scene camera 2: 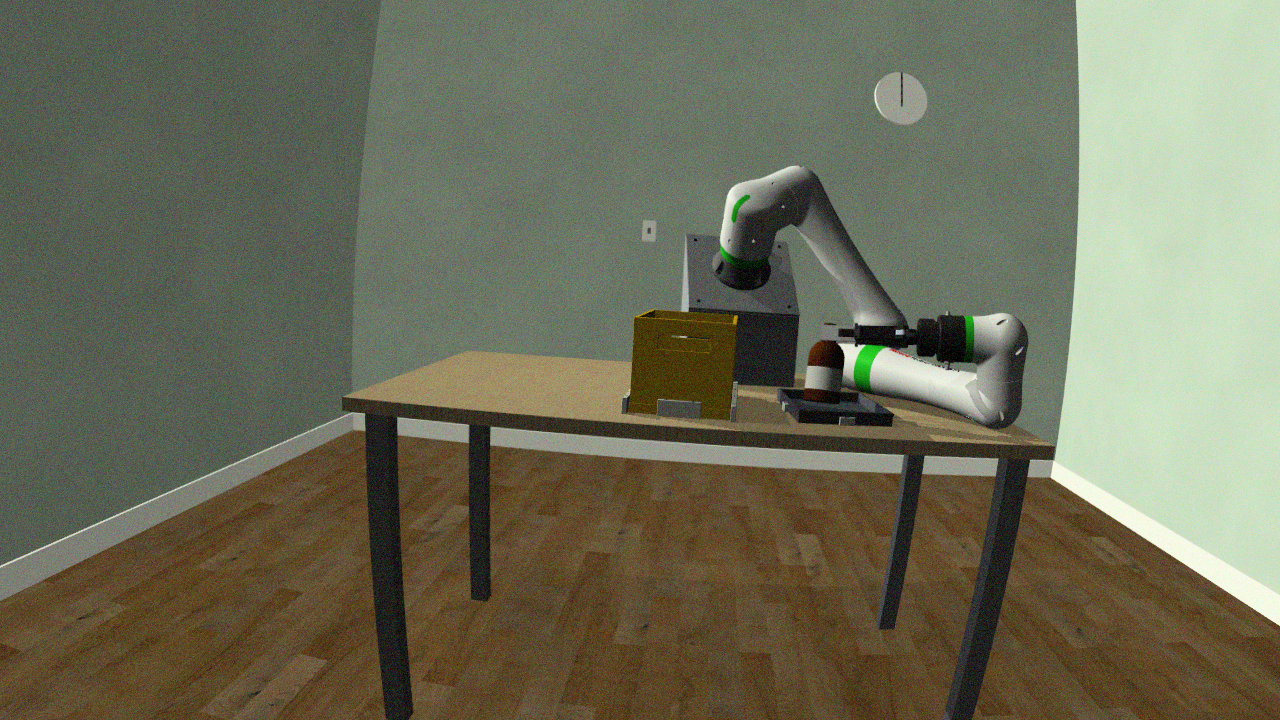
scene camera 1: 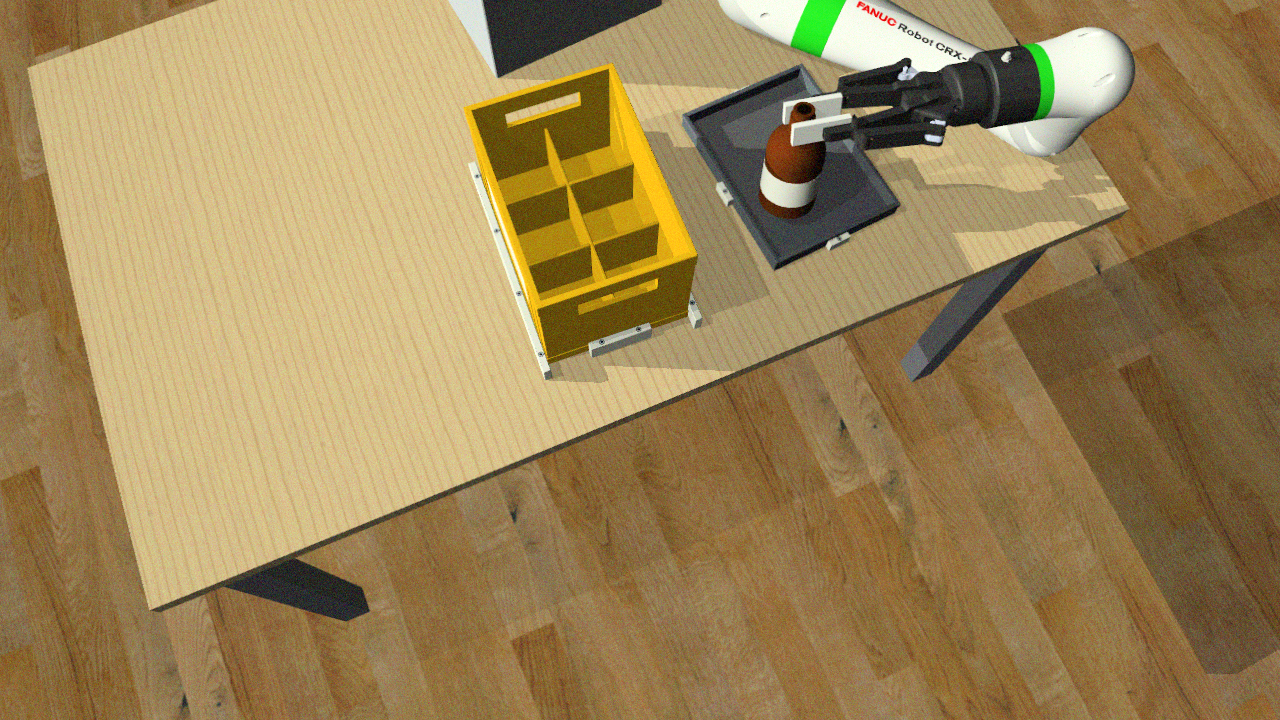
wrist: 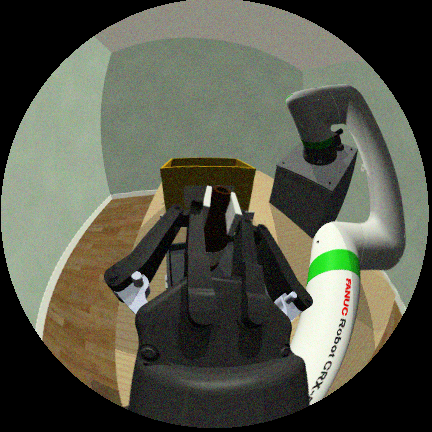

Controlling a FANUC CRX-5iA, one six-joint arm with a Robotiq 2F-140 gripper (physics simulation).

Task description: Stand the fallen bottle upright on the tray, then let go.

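Places are measured from the arm's base along level axes (x ahead, y left, z up), in metres.
Pixels of known places: gripper, between the fingertips: (scene camera 2: 821,333) (scene camera 1: 788,124) (wrist: 218,197); arm's base, origin of its link: (scene camera 2: 741,269) (wrist: 319,153).
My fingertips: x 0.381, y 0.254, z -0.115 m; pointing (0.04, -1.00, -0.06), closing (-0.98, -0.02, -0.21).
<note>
For each thing: its top centre in the pictures, then the offset to it from my fingertips.
- brown bottle, centre of its top: (scene camera 1: 806,119) (wrist: 210,186) (scene camera 2: 829,323) 0.011 m ahead, 0.016 m left, 0.023 m up
- dark grey tray, centre of its top: (scene camera 1: 790,158) (scene camera 2: 832,400) (wrist: 229,267) 0.034 m back, 0.033 m left, 0.135 m down
- yellow crate, centre of its top: (scene camera 1: 576,178) (scene camera 2: 690,316) (wrist: 206,160) 0.048 m ahead, 0.258 m right, 0.015 m up
The brown bottle (scene camera 1: 793,159) (scene camera 2: 823,381) (wrist: 217,225) with a white label stands upright, or nearly so, within the dark grey tray (scene camera 1: 776,261) (scene camera 2: 845,418) on the table's right side. Its base is at the tray floor; whether a small gap is left under it cannot be told. My gripper (scene camera 1: 813,119) (scene camera 2: 832,332) (wrist: 218,197) lies level, reaching in from the right in both scene views. It is shut on the bottle's neck, with one pale finger pad on each side. The pads hide the neck in the second scene view.
A yellow crate (scene camera 1: 626,317) (scene camera 2: 684,376) (wrist: 174,184) with open compartments stands left of the tray in the scene views, with pale stop blocks (scene camera 1: 619,340) around its foot. A dark robot pedestal (scene camera 1: 554,35) (scene camera 2: 767,344) (wrist: 299,199) stands behind. The arm's white link (scene camera 2: 913,371) (wrist: 327,310) runs low behind the tray.
</note>
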